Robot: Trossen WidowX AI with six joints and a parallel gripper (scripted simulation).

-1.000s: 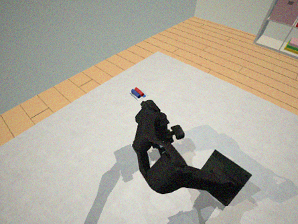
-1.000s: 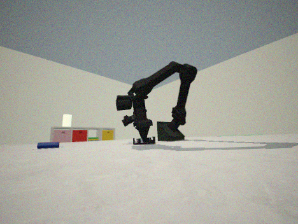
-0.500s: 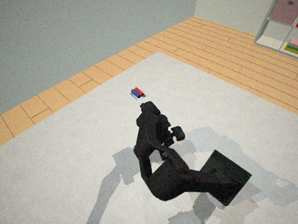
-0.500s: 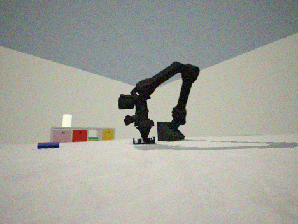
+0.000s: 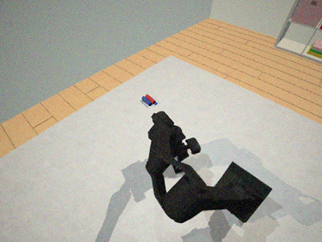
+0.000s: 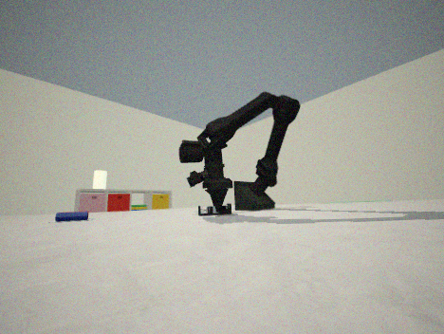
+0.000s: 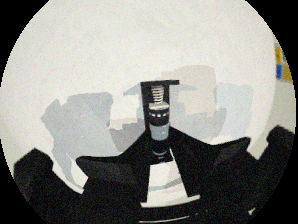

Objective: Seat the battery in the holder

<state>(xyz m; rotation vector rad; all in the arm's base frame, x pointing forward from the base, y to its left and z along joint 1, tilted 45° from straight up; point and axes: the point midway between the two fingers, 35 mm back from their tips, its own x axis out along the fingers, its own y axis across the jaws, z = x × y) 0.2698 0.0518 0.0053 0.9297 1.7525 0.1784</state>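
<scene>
The battery lies 10 mm above my gripper tip.
</scene>
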